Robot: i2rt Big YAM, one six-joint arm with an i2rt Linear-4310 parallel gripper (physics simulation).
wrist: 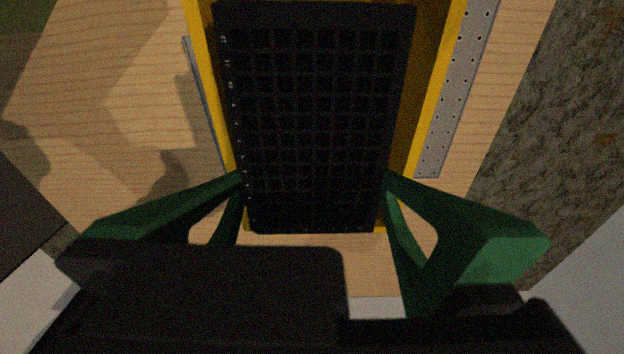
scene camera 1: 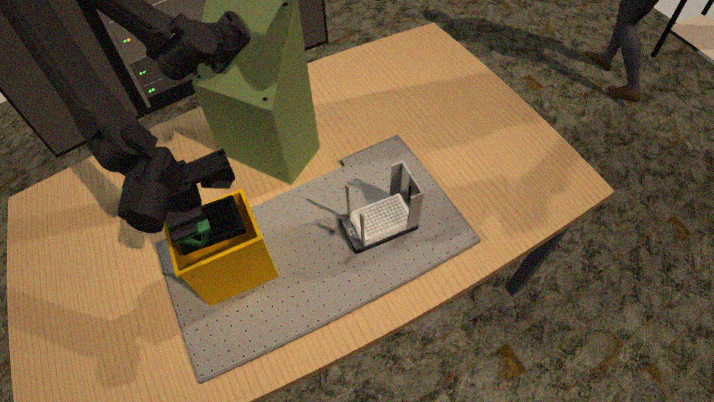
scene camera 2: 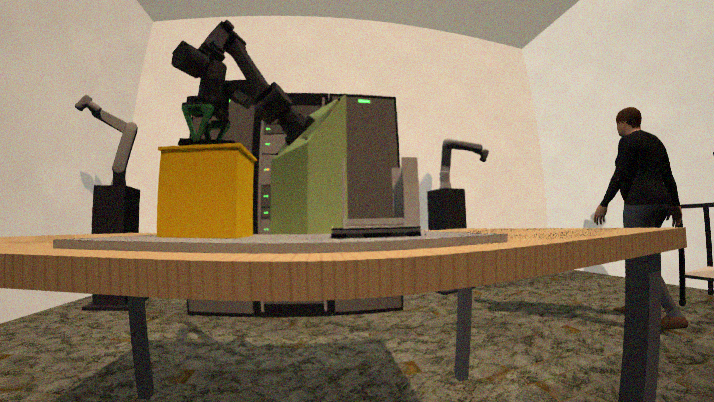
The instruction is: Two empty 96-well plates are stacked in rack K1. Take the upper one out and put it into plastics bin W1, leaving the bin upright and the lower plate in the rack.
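Pixels of known places: gripper, fingertip midpoint: [wrist: 312,177] [scene camera 1: 197,227]; arm's base, link origin: [scene camera 1: 225,42] [scene camera 2: 300,131].
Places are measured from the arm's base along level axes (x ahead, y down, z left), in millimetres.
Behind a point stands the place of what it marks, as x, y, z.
A black 96-well plate [scene camera 1: 222,222] {304, 147, -208} [scene camera 2: 207,142] {327, 151, -236} [wrist: 315,120] {291, 145, -217} lies roughly level between the green fingers of my gripper [scene camera 1: 192,234] {282, 148, -253} [scene camera 2: 206,136] {282, 148, -253} [wrist: 312,177] {282, 148, -253}, which is shut on its long sides. The plate is at the mouth of the upright yellow bin W1 [scene camera 1: 240,272] {353, 258, -231} [scene camera 2: 205,192] {354, 258, -228} [wrist: 432,100] {356, 164, -226}, about at rim height. In the wrist view it is nearer the bin's left rim, a gap shows at right, and its near end overlaps the near rim. The white lower plate [scene camera 1: 382,217] {411, 314, 98} sits in rack K1 [scene camera 1: 416,207] {469, 246, 141} [scene camera 2: 411,190] {469, 262, 140}.
The bin and the rack stand apart on a grey perforated board [scene camera 1: 310,295] {449, 344, -136} [scene camera 2: 280,244] {530, 345, -90} on the wooden table [scene camera 1: 450,100] {212, 357, 542} [scene camera 2: 320,275] {615, 372, -55}. A tall green block [scene camera 1: 260,130] {123, 174, -21} [scene camera 2: 300,185] {138, 210, -14} stands behind, beside the arm. A person [scene camera 2: 650,170] stands beyond the table at right.
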